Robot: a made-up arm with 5 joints.
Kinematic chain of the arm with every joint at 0, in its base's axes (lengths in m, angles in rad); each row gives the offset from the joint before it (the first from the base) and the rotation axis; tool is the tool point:
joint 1: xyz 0 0 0.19 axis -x
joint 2: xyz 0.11 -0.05 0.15 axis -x
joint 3: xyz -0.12 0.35 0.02 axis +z
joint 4: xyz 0 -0.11 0.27 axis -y
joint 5: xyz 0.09 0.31 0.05 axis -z
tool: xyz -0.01 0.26 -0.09
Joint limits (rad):
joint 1: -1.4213..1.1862
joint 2: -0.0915..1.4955
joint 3: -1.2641..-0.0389
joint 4: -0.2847..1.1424
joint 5: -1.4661..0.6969
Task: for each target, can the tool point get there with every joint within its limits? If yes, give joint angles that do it. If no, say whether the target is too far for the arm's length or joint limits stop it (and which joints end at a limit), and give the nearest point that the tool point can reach.
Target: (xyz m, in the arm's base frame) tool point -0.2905 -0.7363 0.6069
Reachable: no: joint limits stop it (at a limit: joint 1, joint 2, joint 3, joint 4, joint 5) | nearest point -0.1754 -0.4213 0.7531 | short by 0.366 m
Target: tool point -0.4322 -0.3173 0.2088
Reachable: no: joint limits stop it (at a limit: joint 1, joint 2, joint 3, joint 5) | nearest point -0.1270 -0.3172 -0.1128 | short by 0.443 m
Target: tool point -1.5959 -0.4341 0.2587
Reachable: no: too far | nearest point -0.1675 -0.2884 -0.1745 | short by 1.500 m
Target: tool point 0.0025 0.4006 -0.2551
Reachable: yes | joints -0.1841 1.3440 -0.2450 0.4743 -0.8342
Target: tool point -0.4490 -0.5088 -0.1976
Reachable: no: joint limits stop it (at a limit: joint 1, joint 2, joint 3) | nearest point -0.1499 -0.3529 -0.2171 | short by 0.338 m
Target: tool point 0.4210 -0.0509 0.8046
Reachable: yes | joints -0.9699 0.1048 -1.1238 0.9688 -0.1881
